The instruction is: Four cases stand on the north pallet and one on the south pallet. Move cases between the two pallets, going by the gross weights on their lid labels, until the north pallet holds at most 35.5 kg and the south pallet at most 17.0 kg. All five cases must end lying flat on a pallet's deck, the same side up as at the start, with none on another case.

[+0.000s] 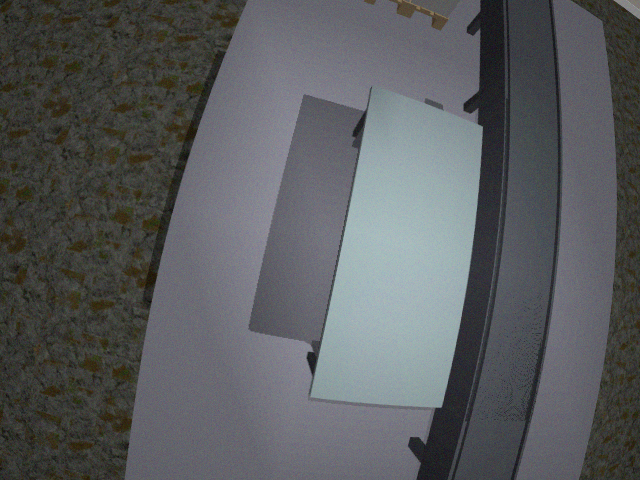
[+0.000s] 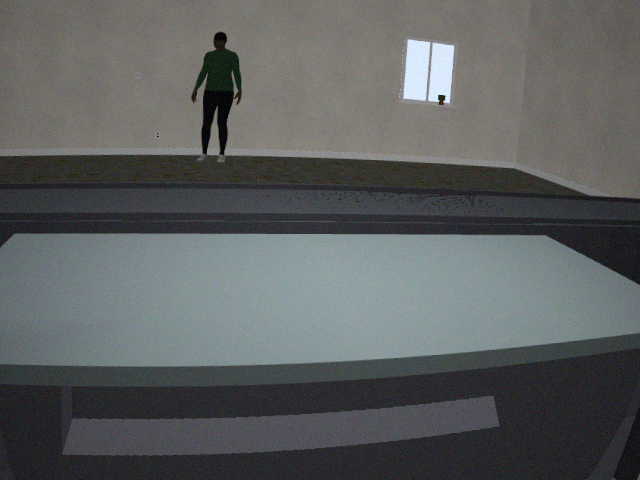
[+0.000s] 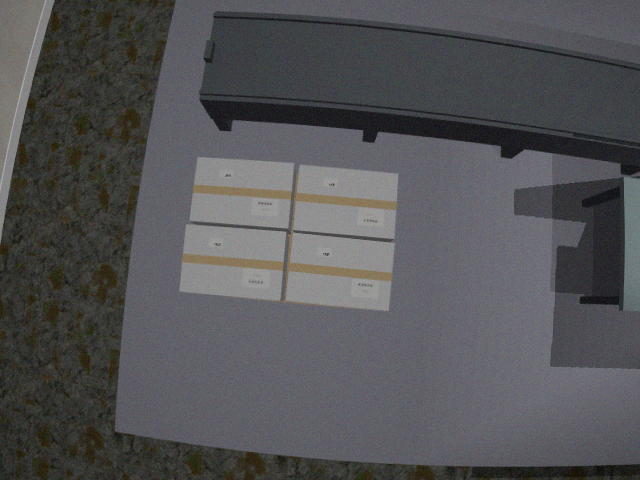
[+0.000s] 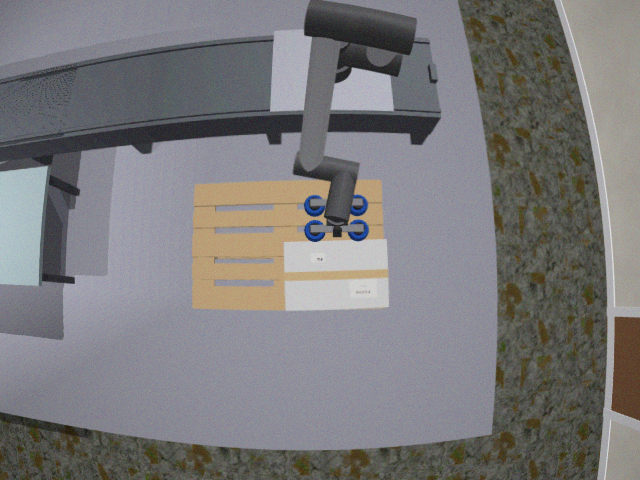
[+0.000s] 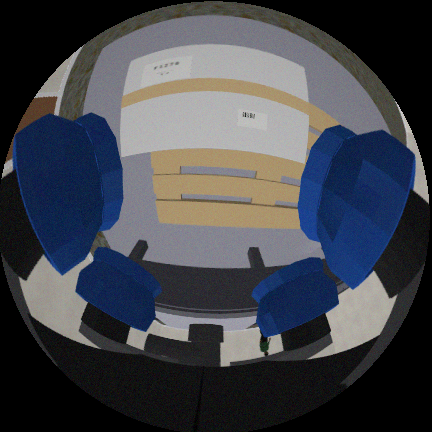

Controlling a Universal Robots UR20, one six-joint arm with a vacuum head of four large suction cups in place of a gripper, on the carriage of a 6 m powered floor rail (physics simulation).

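Pixels of known places: hand at its tool point: (image 5: pixel 207 253); arm's base at its link origin: (image 5: pixel 205 326).
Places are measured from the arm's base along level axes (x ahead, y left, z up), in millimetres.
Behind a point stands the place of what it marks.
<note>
My gripper (image 4: pixel 336 218) {z 100, x 940, y 1 mm} (image 5: pixel 210 240) {z 100, x 940, y 1 mm}, a head with four blue suction cups, is open and carries nothing. It hangs above the rail-side right part of the south pallet (image 4: pixel 232 242) {z -426, x 984, y -620 mm} (image 5: pixel 225 215) {z -426, x 670, y -81 mm}. One white case (image 4: pixel 305 294) {z -175, x 1306, y -162 mm} (image 5: pixel 215 120) {z -175, x 1087, y 1 mm} with a tan tape band lies flat on that pallet, at the corner far from the rail; its weight print is unreadable. The left half of that pallet is bare. On the north pallet (image 3: pixel 293 219) {z -448, x 887, y -5666 mm} (image 1: pixel 439 20) {z -476, x 668, y -5063 mm} four white cases lie flat, two by two: upper left (image 3: pixel 211 206) {z -177, x 896, y -6121 mm}, upper right (image 3: pixel 320 219) {z -184, x 915, y -5496 mm}, lower left (image 3: pixel 206 276) {z -143, x 1294, y -6094 mm} and lower right (image 3: pixel 315 291) {z -169, x 1318, y -5487 mm}. Their weights are unreadable.
A pale table (image 1: pixel 403 248) {z -40, x 956, y -2771 mm} (image 2: pixel 310 299) {z -40, x 1016, y -2884 mm} (image 3: pixel 631 248) {z -41, x 933, y -3651 mm} (image 4: pixel 20 227) {z -40, x 913, y -2098 mm} stands between the pallets, beside the dark floor rail (image 1: pixel 527 206) (image 2: pixel 155 201) (image 3: pixel 413 67) (image 4: pixel 180 82). The arm's white carriage (image 4: pixel 289 77) {z 0, x 72, y -245 mm} is near the rail's south end. A person in green (image 2: pixel 220 72) stands beyond the rail.
</note>
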